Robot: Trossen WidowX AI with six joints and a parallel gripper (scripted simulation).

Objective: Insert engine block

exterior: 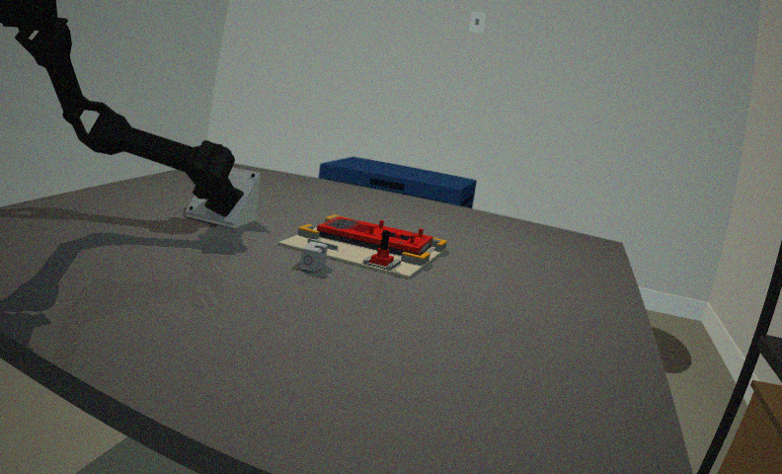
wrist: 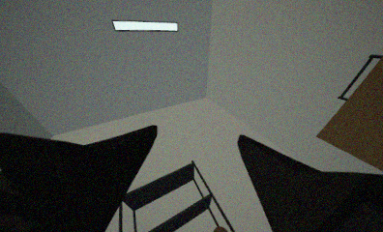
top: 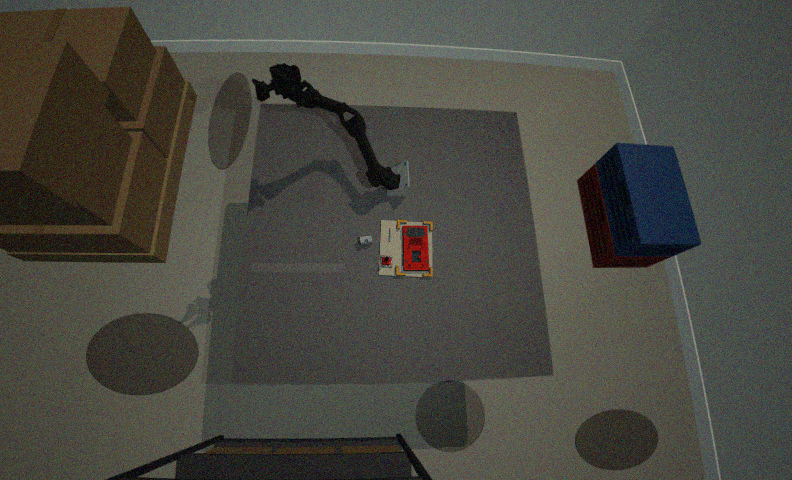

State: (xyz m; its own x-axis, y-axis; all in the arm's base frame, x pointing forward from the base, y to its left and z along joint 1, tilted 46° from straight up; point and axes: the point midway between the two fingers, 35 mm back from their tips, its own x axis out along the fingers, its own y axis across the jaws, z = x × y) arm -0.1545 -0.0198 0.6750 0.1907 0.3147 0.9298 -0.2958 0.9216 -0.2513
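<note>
Now: gripper tip 53 cm above the grey engine block, 42 cm to the right of it and 36 cm short of it. Also, from my gripper tip: dark post 52 cm to the left, 52 cm below, 43 cm ahead.
</note>
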